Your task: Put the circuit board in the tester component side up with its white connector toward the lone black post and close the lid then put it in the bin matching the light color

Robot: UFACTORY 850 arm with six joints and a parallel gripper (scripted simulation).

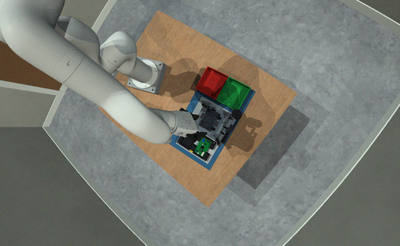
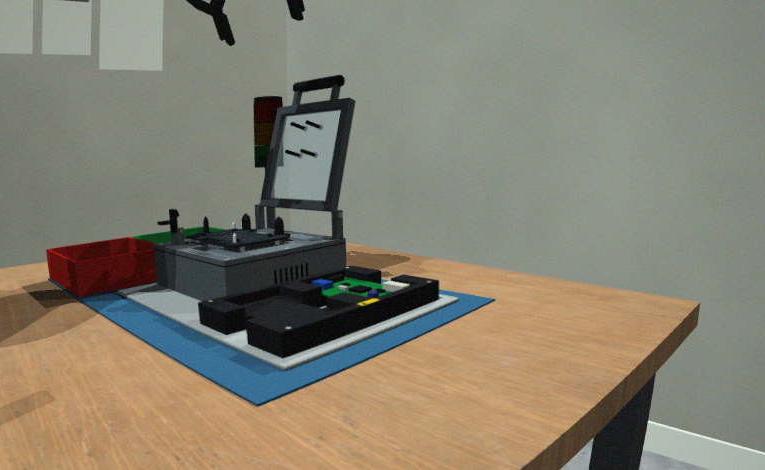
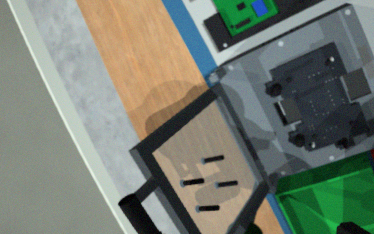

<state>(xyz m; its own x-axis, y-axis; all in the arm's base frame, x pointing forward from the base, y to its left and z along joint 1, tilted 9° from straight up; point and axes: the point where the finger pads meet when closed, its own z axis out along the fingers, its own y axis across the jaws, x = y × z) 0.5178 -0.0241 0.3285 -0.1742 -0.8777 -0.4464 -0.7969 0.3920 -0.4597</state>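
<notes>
Now: the green circuit board 30 mm ahead of my hand, 140 mm to the right of it and 310 mm below it. The rest, counted from my hand: black hook 100 mm behind, 70 mm to the left, 250 mm below; see-through lid 90 mm ahead, 40 mm to the left, 150 mm below; green bin 10 mm behind, 220 mm to the left, 320 mm below.
</notes>
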